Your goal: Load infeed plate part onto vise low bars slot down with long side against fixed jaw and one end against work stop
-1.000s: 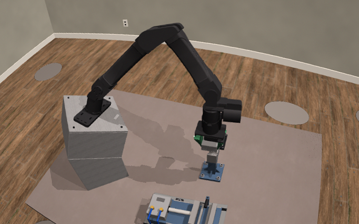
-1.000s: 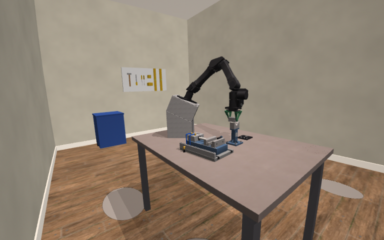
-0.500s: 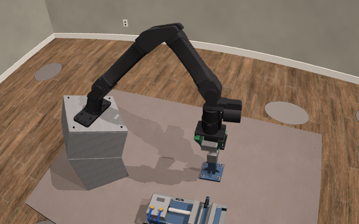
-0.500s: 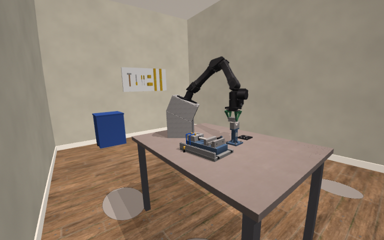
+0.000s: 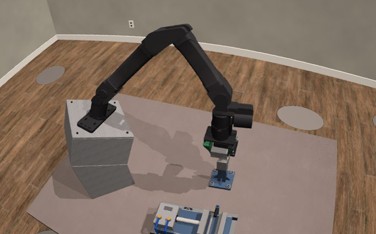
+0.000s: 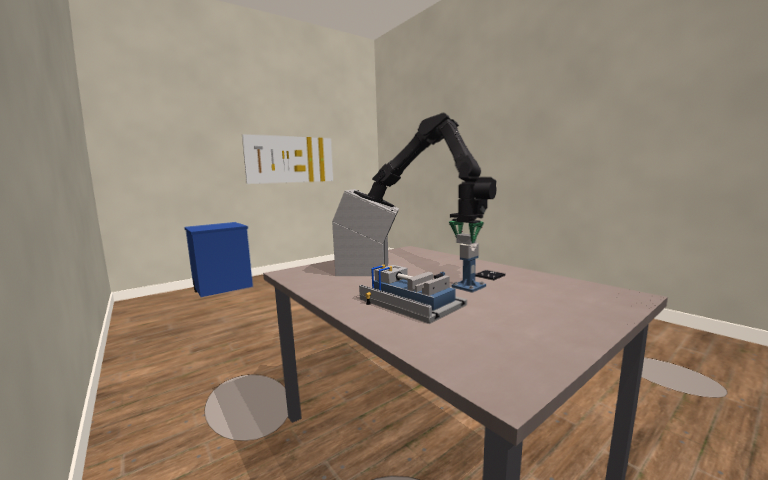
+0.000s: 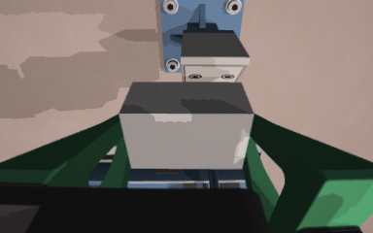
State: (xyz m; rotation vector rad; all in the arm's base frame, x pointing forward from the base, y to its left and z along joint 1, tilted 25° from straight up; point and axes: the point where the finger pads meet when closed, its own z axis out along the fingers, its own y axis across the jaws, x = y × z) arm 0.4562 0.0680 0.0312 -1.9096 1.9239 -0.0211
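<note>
My gripper is now right at the part. From my hand the other things lie so: black infeed plate (180 mm to the left, 170 mm below, 10 mm behind); work stop rod (200 mm to the right, 90 mm below, 50 mm ahead); piston rod (250 mm to the right, 100 mm below, 40 mm behind).
</note>
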